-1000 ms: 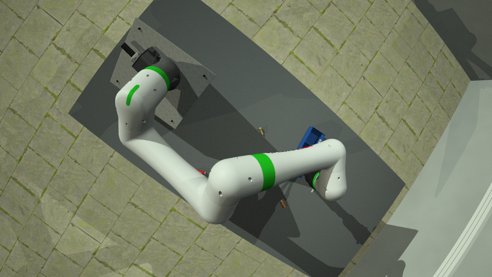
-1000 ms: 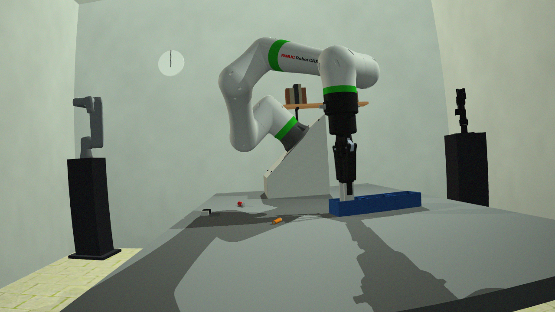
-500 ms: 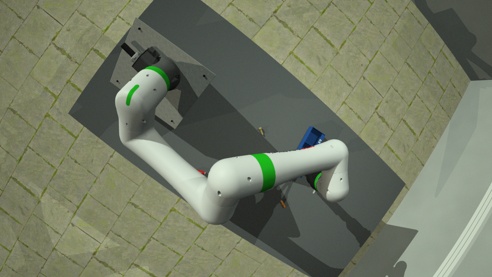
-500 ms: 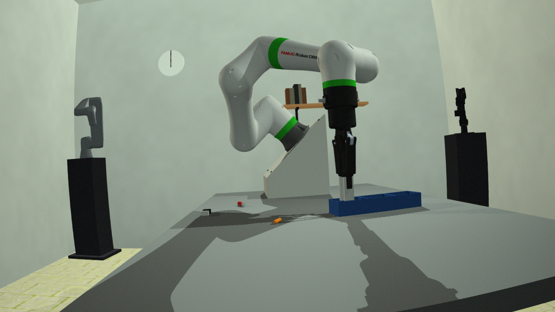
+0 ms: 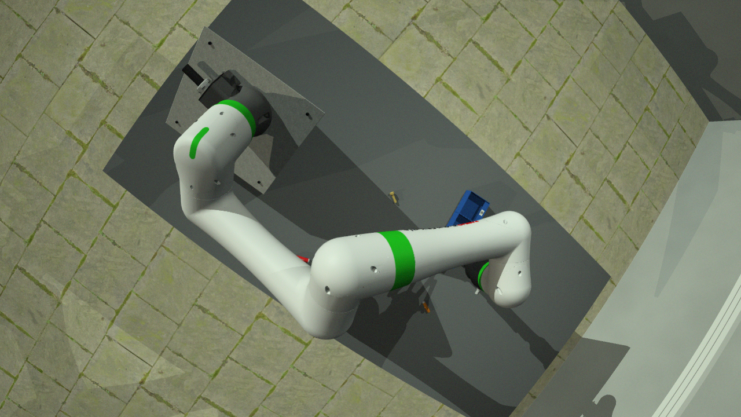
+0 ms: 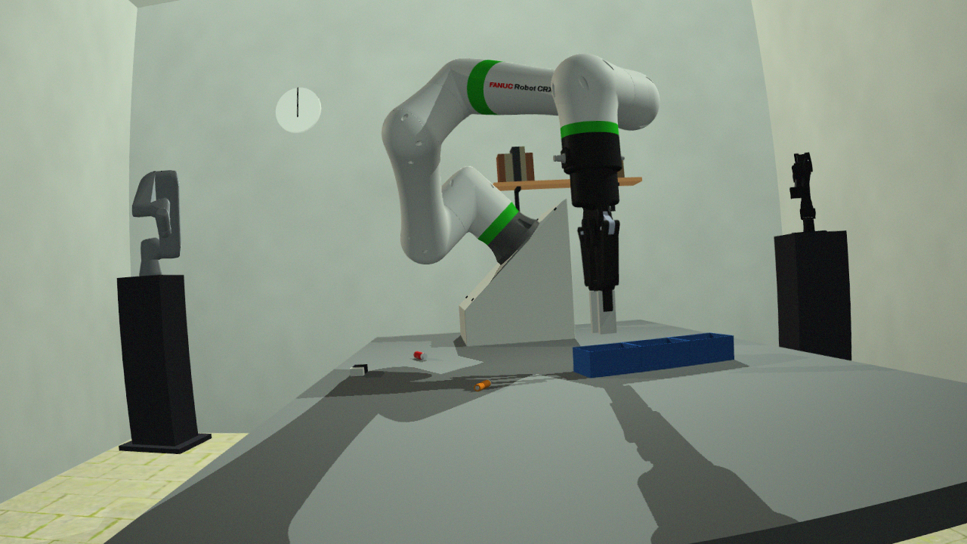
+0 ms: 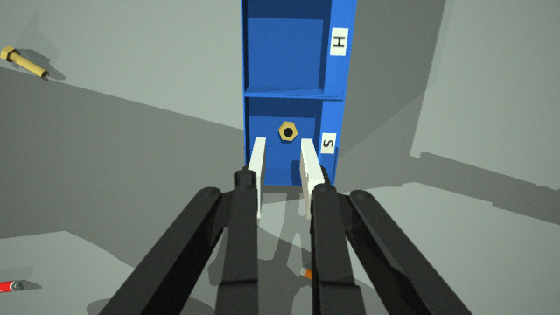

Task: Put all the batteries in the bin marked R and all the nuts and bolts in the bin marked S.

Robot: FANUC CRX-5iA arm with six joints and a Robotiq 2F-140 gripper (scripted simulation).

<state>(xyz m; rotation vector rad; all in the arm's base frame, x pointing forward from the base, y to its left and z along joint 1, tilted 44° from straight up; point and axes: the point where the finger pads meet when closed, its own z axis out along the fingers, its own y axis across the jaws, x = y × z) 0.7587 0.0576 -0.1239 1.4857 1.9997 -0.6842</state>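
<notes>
Right now the yellow bolt is 26 cm behind my hand and 9 cm below it. Also, from my hand: orange battery (10 cm ahead, 18 cm to the right, 9 cm below); blue three-compartment bin (1 cm behind, 8 cm to the left, 7 cm below); brass nut (8 cm below).
</notes>
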